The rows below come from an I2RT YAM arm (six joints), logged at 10 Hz.
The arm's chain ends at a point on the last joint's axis. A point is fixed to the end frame.
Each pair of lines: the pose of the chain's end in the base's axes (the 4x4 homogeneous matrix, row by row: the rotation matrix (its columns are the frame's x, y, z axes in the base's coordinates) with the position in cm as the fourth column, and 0 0 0 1 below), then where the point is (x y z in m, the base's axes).
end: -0.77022 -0.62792 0.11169 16.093; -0.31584 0.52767 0.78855 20.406; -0.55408 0.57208 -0.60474 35.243; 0 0 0 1
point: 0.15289 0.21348 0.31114
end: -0.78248 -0.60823 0.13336 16.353; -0.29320 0.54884 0.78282 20.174; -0.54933 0.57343 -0.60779 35.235; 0 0 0 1
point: 0.15558 0.21128 0.31107
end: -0.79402 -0.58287 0.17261 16.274; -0.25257 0.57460 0.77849 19.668; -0.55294 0.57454 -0.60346 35.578; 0 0 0 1
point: 0.15538 0.20680 0.31453
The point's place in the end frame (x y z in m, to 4 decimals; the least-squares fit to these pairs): 0.0261 -0.0136 0.0315
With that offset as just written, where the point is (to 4 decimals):
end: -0.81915 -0.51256 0.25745 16.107; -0.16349 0.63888 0.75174 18.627; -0.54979 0.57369 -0.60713 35.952; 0 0 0 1
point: 0.1548 0.1970 0.3182
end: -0.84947 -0.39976 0.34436 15.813; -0.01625 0.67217 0.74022 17.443; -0.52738 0.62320 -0.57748 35.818; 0 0 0 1
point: 0.1522 0.1882 0.3177
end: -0.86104 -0.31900 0.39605 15.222; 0.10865 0.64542 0.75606 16.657; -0.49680 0.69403 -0.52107 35.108; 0 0 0 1
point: 0.1466 0.1844 0.3123
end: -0.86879 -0.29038 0.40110 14.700; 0.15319 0.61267 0.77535 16.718; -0.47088 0.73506 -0.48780 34.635; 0 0 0 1
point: 0.1409 0.1873 0.3087
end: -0.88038 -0.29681 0.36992 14.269; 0.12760 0.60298 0.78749 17.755; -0.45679 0.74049 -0.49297 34.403; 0 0 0 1
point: 0.1354 0.1975 0.3065
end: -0.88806 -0.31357 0.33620 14.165; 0.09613 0.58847 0.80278 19.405; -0.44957 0.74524 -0.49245 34.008; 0 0 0 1
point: 0.1333 0.2138 0.3027
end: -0.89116 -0.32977 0.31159 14.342; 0.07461 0.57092 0.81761 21.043; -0.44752 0.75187 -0.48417 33.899; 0 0 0 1
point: 0.1345 0.2304 0.3018
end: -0.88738 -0.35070 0.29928 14.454; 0.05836 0.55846 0.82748 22.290; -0.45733 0.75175 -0.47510 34.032; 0 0 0 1
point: 0.1356 0.2429 0.3032
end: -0.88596 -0.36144 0.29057 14.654; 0.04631 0.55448 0.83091 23.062; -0.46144 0.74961 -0.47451 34.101; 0 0 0 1
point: 0.1375 0.2505 0.3038
